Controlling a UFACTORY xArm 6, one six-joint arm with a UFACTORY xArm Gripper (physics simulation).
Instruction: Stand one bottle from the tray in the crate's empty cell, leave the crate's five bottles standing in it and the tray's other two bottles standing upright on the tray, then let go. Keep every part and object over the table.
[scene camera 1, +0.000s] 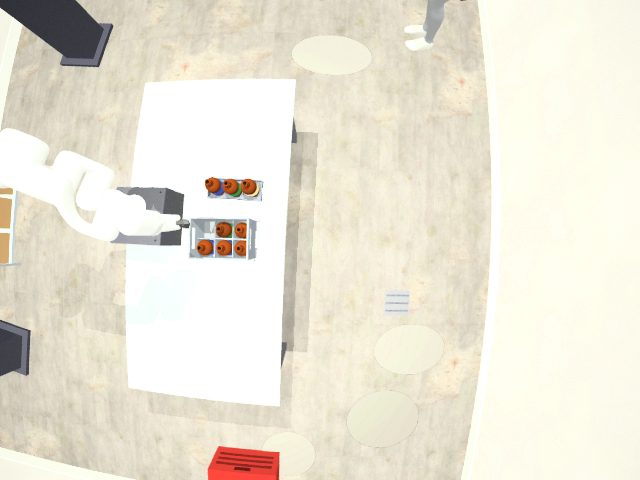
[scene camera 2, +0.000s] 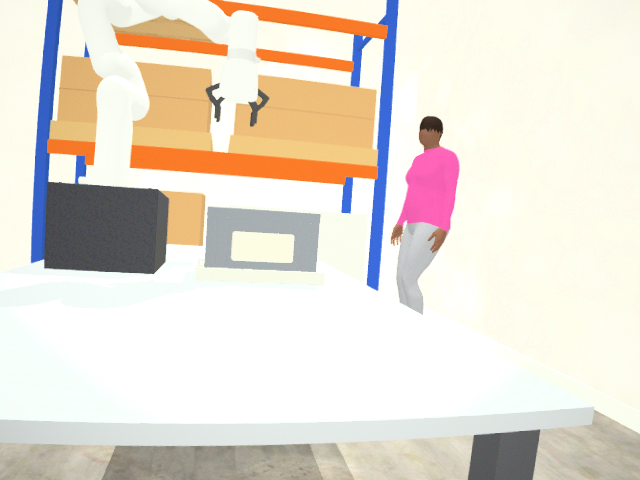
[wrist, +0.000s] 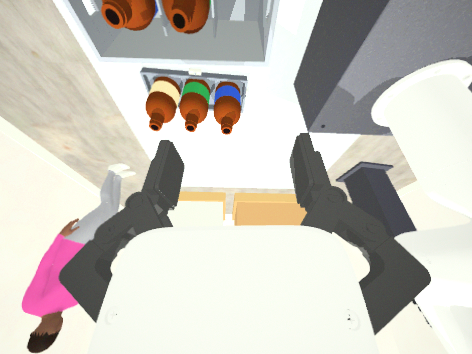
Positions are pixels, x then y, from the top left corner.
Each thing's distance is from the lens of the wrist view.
my gripper (wrist: 234, 149): 13 cm
blue-labelled brown bottle (wrist: 227, 104): 47 cm
cream-labelled bottle (wrist: 161, 104): 49 cm
